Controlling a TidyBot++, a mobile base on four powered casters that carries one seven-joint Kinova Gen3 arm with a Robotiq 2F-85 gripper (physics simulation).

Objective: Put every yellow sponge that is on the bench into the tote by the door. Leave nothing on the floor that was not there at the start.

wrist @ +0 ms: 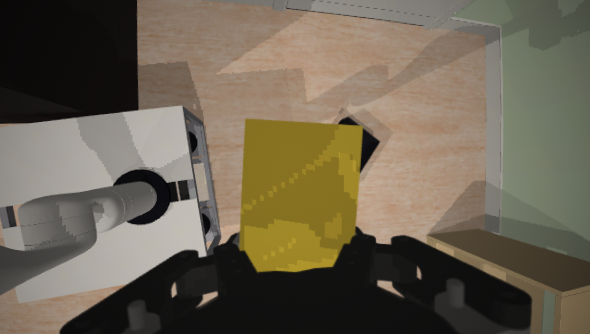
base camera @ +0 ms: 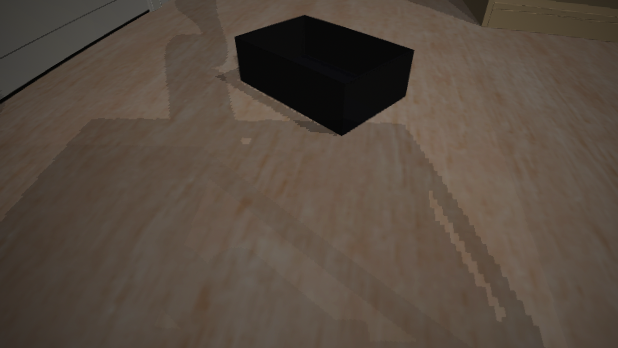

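A yellow sponge (wrist: 300, 190) is held between the fingers of my gripper (wrist: 295, 235), which is shut on it. The sponge is high above the floor in the wrist view and hides part of the black tote (wrist: 370, 145) behind it. In the base camera view the black open-topped tote (base camera: 295, 85) stands on the floor ahead, a little right of the middle, one corner toward me. The part of its inside that shows is dark. The bench is not identifiable in these views.
My white base (wrist: 150, 255) is at the left of the wrist view, with a large black block (wrist: 65, 55) above it. A wooden cabinet (wrist: 520, 260) (base camera: 550, 22) stands at the right. A grey door panel (base camera: 60, 35) is at the base view's upper left.
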